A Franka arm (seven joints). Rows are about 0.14 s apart.
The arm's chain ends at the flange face. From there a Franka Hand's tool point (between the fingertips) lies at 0.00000 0.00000 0.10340 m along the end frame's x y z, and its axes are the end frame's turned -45 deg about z.
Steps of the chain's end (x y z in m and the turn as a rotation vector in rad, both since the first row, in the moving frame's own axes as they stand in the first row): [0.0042 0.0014 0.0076 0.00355 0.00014 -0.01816]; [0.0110 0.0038 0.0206 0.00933 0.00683 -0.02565]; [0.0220 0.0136 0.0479 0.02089 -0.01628 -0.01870]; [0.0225 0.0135 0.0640 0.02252 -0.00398 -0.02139]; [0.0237 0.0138 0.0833 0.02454 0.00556 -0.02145]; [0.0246 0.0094 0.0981 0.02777 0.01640 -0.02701]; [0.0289 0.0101 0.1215 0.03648 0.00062 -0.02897]
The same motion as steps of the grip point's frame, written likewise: [0.0022 0.0037 0.0076 0.00241 0.00261 -0.01816]; [0.0063 0.0103 0.0206 0.00177 0.01143 -0.02565]; [0.0063 0.0225 0.0479 0.02628 0.00326 -0.01870]; [0.0077 0.0235 0.0640 0.01874 0.01311 -0.02139]; [0.0092 0.0251 0.0833 0.01342 0.02128 -0.02145]; [0.0140 0.0232 0.0980 0.00804 0.03123 -0.02701]; [0.0160 0.0249 0.1214 0.02536 0.02623 -0.02897]
